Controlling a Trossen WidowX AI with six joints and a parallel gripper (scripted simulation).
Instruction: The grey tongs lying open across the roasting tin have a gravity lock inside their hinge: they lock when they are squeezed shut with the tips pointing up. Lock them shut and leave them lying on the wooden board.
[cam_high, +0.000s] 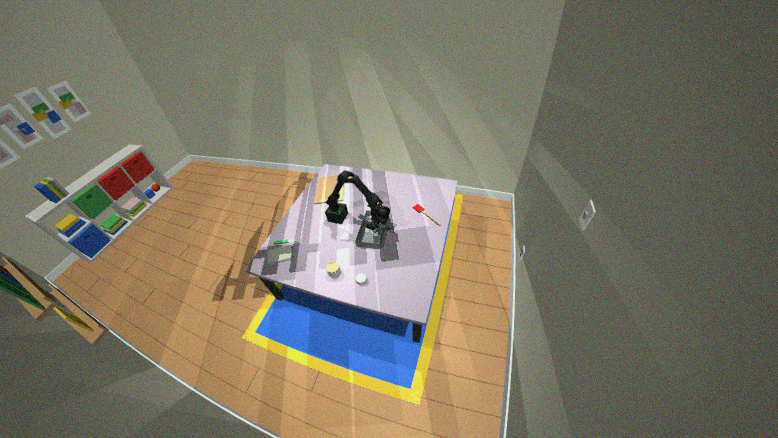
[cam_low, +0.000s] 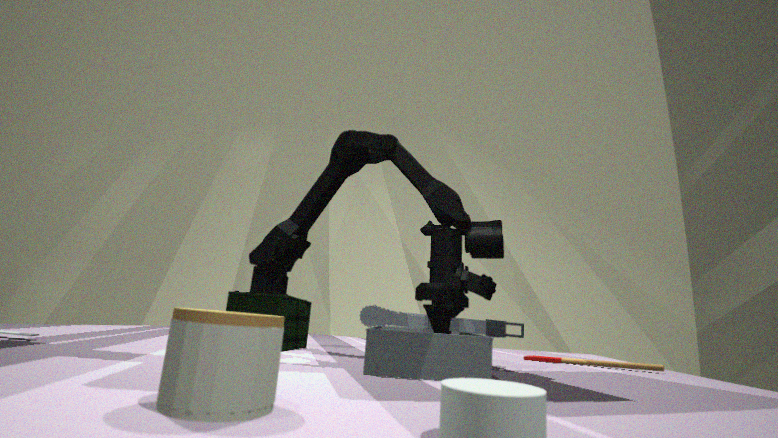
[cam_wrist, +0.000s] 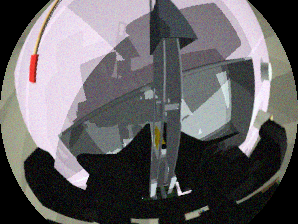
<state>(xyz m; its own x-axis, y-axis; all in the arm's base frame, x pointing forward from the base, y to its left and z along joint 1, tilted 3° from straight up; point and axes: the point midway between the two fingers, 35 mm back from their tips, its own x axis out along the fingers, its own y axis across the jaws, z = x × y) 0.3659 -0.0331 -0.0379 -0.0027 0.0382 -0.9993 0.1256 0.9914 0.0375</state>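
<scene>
Now: the grey roasting tin 3 cm behind my gripper tip and 2 cm to the right of it. Round my gripper tip: lidded jar: 13 cm behind, 43 cm to the right; then wooden board: 59 cm behind, 33 cm to the left, 2 cm below; then red-headed spatula: 28 cm ahead, 26 cm to the left, 2 cm below.
</scene>
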